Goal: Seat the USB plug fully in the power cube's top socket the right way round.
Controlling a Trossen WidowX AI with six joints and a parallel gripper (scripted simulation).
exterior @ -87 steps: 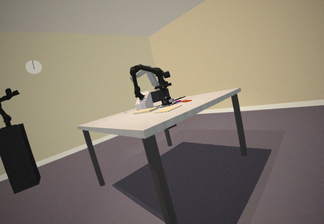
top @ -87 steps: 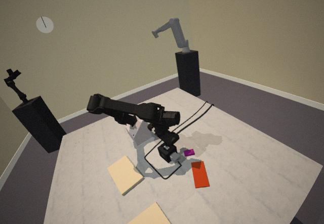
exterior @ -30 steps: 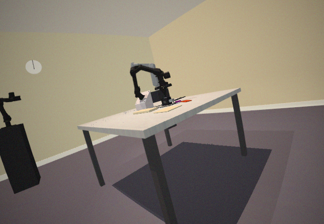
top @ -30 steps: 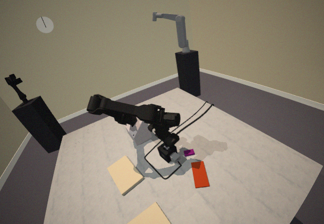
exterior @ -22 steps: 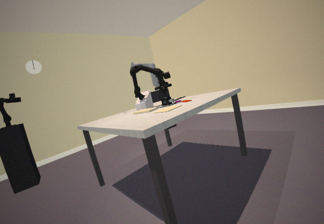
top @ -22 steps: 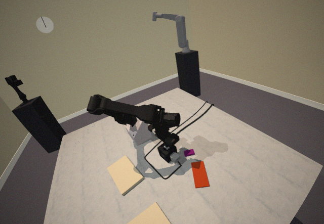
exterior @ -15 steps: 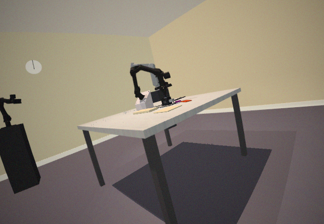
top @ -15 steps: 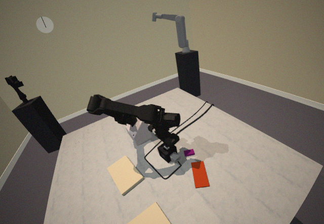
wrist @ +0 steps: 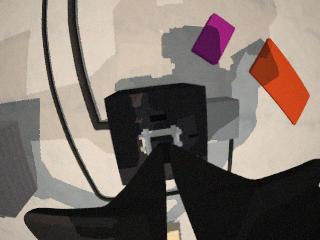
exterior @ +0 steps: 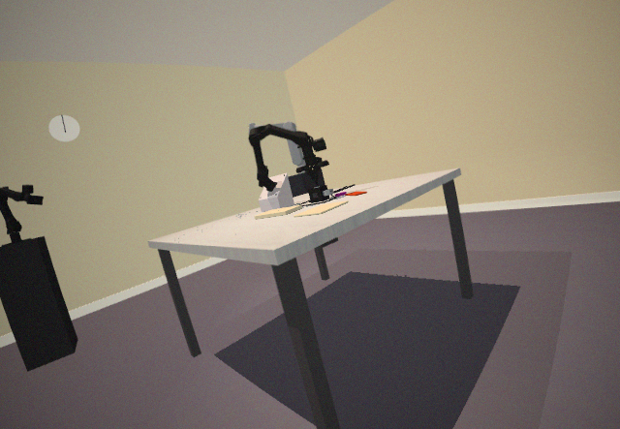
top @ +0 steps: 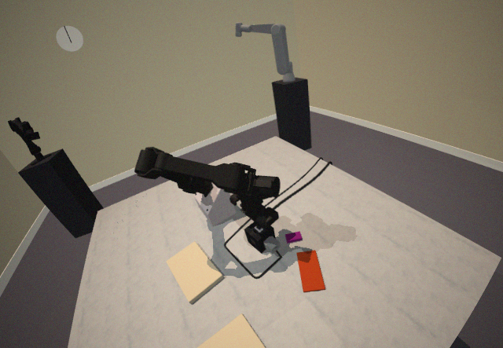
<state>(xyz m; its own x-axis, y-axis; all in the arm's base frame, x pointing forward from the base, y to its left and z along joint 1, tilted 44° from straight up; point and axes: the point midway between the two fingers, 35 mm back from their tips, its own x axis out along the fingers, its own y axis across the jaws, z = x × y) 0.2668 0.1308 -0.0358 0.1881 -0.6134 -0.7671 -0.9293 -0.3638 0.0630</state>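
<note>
Now: the USB plug 20 mm below my gripper tip. Also, from my gripper tip: orange card: 190 mm ahead, 100 mm below, 90 mm to the left; purple block: 110 mm to the left, 100 mm below, 50 mm ahead.
</note>
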